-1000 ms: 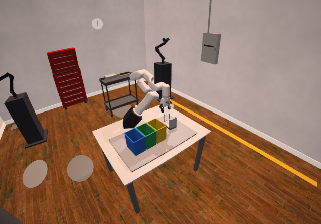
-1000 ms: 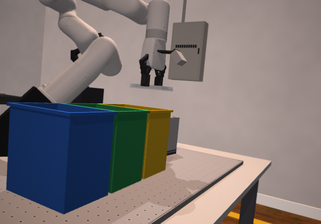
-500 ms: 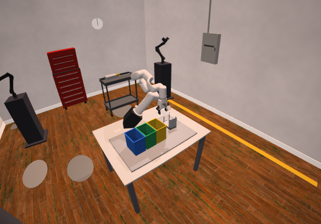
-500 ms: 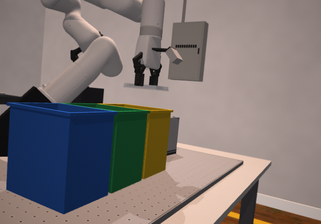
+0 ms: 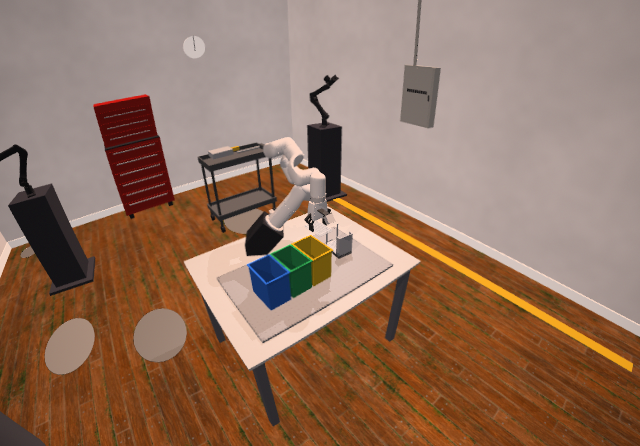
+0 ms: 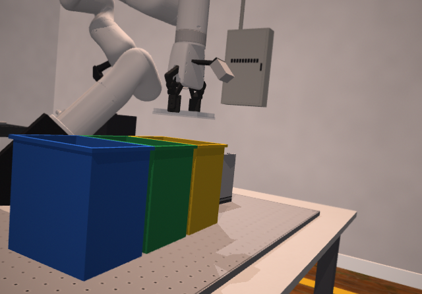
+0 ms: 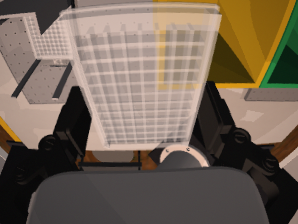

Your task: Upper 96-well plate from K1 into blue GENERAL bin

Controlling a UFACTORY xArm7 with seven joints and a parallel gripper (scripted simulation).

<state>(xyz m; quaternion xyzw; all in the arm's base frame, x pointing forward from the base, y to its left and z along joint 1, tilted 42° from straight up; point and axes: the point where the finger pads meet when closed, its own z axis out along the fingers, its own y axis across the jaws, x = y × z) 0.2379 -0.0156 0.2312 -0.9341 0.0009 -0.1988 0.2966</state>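
Right now the blue bin is 90 mm ahead of my hand, 340 mm to the right of it and 160 mm below it. The rest, counted from my hand: 96-well plate: 10 mm below; then yellow bin: 50 mm ahead, 70 mm to the right, 160 mm below; then green bin: 70 mm ahead, 200 mm to the right, 160 mm below.
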